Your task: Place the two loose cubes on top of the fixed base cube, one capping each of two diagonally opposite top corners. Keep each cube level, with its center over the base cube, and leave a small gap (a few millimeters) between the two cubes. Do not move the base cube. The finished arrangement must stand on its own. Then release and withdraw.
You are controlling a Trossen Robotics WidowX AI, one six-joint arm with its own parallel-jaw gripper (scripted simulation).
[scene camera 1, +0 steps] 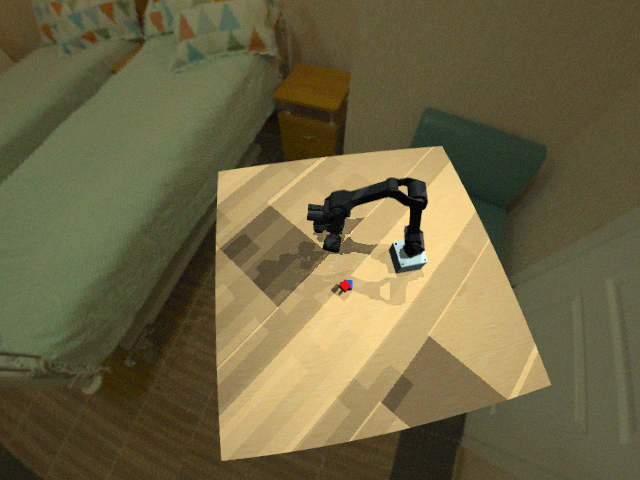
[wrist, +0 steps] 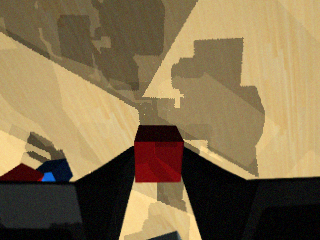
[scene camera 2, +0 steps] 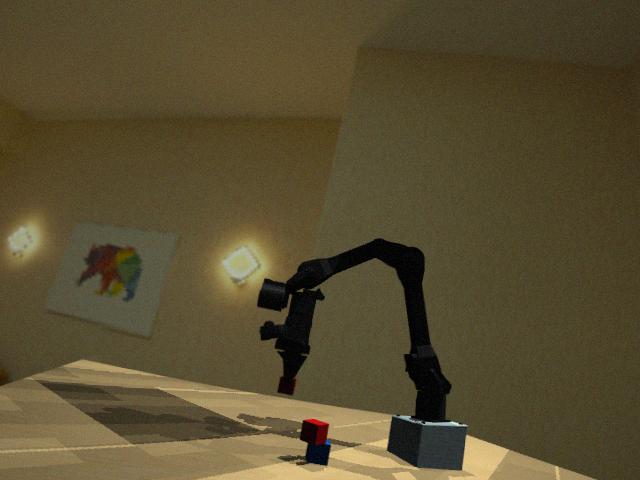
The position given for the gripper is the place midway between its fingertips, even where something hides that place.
The gripper (scene camera 2: 286,385) holds a red cube (wrist: 158,149).
The gripper shows as well in the wrist view (wrist: 157,151).
